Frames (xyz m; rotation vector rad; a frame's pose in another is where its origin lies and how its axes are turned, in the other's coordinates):
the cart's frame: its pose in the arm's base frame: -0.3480 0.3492 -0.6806 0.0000 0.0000 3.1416
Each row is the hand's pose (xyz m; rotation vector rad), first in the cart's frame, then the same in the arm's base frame.
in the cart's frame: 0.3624 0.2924 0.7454 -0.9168 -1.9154 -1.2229
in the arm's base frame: -0.7104 0.0568 0.0648 1.8026 -0.8628 0.8302
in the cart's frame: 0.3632 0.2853 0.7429 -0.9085 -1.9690 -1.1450
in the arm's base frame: -0.7112 0.0639 0.0623 1.8775 -0.8663 0.8395
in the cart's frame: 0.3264 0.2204 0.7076 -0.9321 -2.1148 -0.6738
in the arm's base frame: -0.6744 0.1288 0.0270 2.2196 -0.9783 0.9717
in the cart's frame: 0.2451 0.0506 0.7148 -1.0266 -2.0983 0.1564
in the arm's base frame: -0.5931 0.2986 0.0342 -2.4963 1.2213 -1.1782
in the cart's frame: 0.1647 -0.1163 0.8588 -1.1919 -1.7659 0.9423
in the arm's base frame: -0.5127 0.4655 0.1782 -1.7854 1.2050 -1.0125
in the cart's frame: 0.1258 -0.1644 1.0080 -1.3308 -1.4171 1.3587
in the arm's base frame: -0.4738 0.5136 0.3274 -1.3215 1.2410 -0.8960
